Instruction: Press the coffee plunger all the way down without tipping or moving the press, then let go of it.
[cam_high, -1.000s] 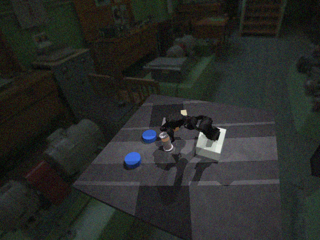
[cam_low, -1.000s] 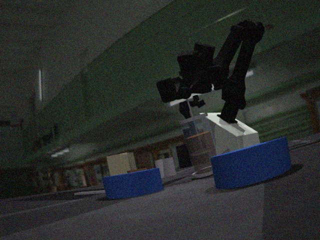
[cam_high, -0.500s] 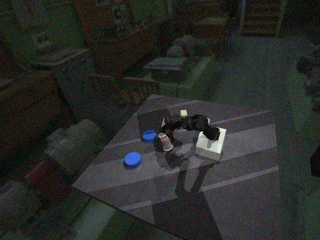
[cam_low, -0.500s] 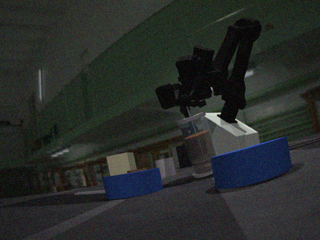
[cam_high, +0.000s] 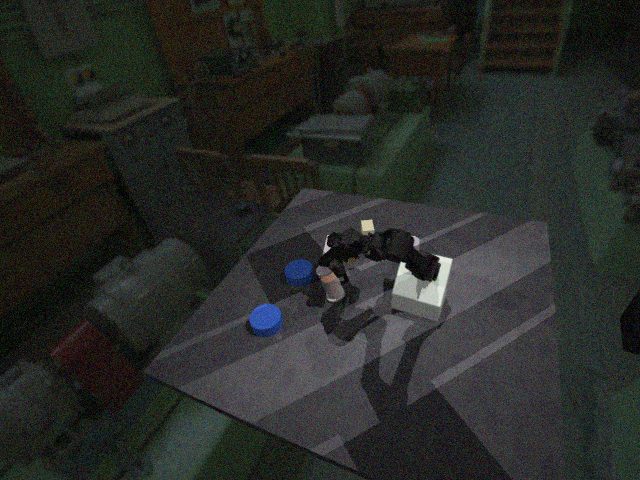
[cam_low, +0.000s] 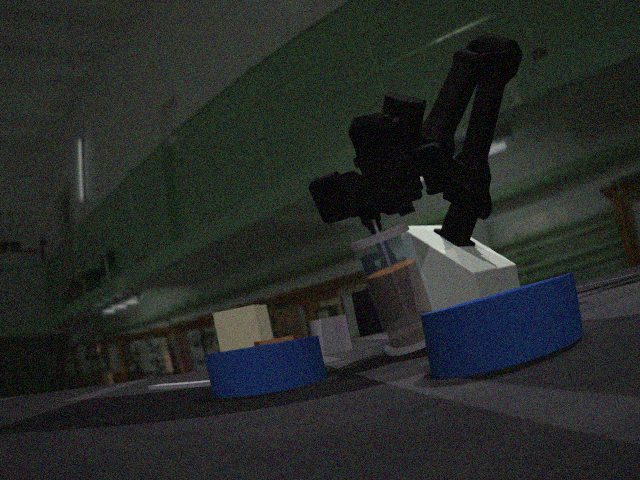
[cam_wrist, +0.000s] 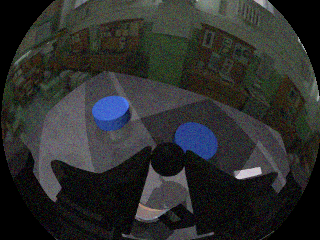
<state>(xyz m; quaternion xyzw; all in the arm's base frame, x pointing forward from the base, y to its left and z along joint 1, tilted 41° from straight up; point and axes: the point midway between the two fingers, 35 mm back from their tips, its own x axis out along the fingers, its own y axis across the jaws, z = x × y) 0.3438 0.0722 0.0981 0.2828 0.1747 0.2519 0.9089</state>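
Right now my gripper tip is 30 mm past the coffee press, 20 mm to the left of it and 80 mm above it.
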